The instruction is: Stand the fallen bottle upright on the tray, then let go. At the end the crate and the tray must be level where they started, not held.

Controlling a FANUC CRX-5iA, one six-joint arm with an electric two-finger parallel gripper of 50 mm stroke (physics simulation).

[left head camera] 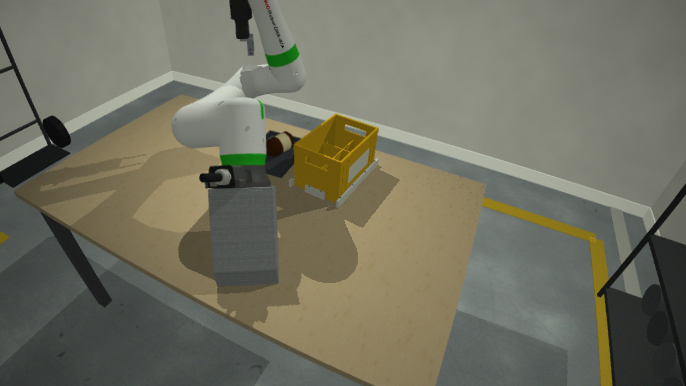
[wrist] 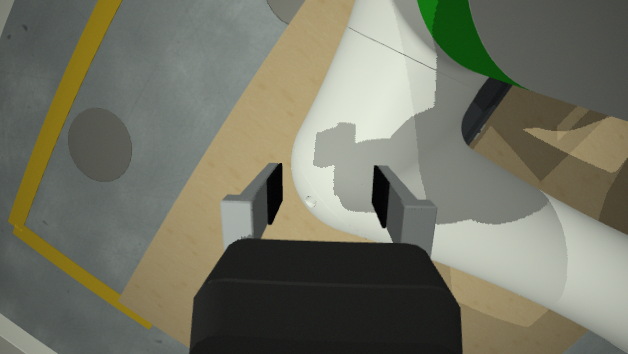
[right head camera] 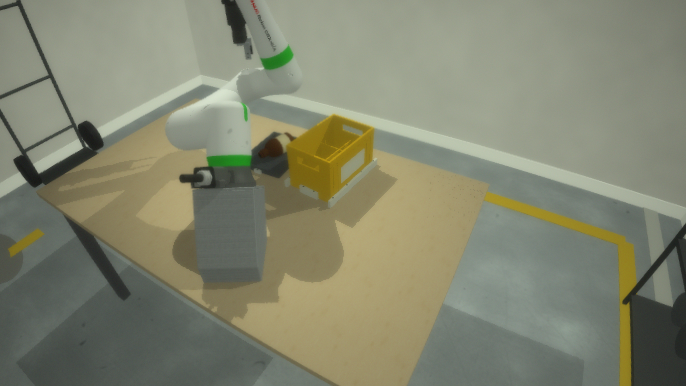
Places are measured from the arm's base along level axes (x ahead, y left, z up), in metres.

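Where they show: gripper, fingertip midpoint: (left head camera: 251, 52) (wrist: 327, 183) (right head camera: 249, 56); arm's base, link origin: (left head camera: 244, 187) (right head camera: 230, 187).
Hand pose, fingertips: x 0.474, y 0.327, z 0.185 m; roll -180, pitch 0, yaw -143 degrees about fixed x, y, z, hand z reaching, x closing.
Each offset is from my fingertips to the centre of the thing.
The brown bottle {dx -0.077, dy -0.148, dz -0.330 m} (left head camera: 280, 144) (right head camera: 276, 146) with a cream label lies on its side on the dark tray {dx -0.076, dy -0.147, dz -0.359 m} (left head camera: 281, 167) (right head camera: 274, 167). Its neck shows in the right head view, pointing toward the arm's base; the arm hides that end in the left head view. The yellow crate {dx -0.069, dy -0.418, dz -0.284 m} (left head camera: 312, 176) (right head camera: 307, 177) stands upright and level beside the tray, on the table. My gripper (left head camera: 251, 53) (right head camera: 248, 56) (wrist: 327, 183) is open and empty, high above the table and well away from the bottle. The bottle and crate do not show in the wrist view.
The arm's white elbow (wrist: 360, 185) lies below the fingers in the wrist view, with the table behind it. White rails {dx -0.076, dy -0.517, dz -0.357 m} (left head camera: 357, 184) (right head camera: 353, 183) edge the crate's base. The grey pedestal (left head camera: 243, 235) (right head camera: 230, 235) carries the arm. A hand truck (left head camera: 36, 162) (right head camera: 70, 164) stands beyond the table's left edge.
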